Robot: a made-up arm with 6 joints.
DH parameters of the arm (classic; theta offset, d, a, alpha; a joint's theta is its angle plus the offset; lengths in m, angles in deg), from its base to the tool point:
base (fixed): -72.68 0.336 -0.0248 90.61
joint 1: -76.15 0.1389 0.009 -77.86
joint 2: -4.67 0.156 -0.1 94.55
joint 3: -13.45 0.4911 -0.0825 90
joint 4: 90 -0.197 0.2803 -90
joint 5: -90 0.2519 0.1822 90
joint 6: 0 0.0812 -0.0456 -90
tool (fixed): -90 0.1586 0 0
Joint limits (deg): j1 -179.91..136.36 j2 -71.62..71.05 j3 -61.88..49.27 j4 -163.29..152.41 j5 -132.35..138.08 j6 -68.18..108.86
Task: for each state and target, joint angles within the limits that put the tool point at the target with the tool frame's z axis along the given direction. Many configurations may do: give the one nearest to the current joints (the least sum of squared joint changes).
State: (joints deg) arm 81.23 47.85 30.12 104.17 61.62 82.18
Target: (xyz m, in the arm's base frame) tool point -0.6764 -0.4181 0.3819 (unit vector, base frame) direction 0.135 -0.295 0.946
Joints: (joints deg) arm 76.95 70.92 22.67 66.65 25.70 108.86
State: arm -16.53 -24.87 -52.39 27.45 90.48 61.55
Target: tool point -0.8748 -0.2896 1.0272 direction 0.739 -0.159 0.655
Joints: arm 13.27 -22.12 -38.95 -0.87 118.48 39.73
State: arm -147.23 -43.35 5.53 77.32 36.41 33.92
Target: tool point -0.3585 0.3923 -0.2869 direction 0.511 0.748 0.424
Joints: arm -179.91 -34.38 -34.61 67.63 66.02 11.25
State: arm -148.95 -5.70 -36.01 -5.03 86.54 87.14
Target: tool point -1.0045 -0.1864 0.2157 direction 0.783 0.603 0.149
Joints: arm -162.02 8.18 -48.79 -6.68 72.19 108.86
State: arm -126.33 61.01 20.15 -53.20 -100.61 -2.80
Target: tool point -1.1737 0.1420 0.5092 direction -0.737 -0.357 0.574
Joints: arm -131.01 60.49 41.92 -44.88 -107.89 -3.04
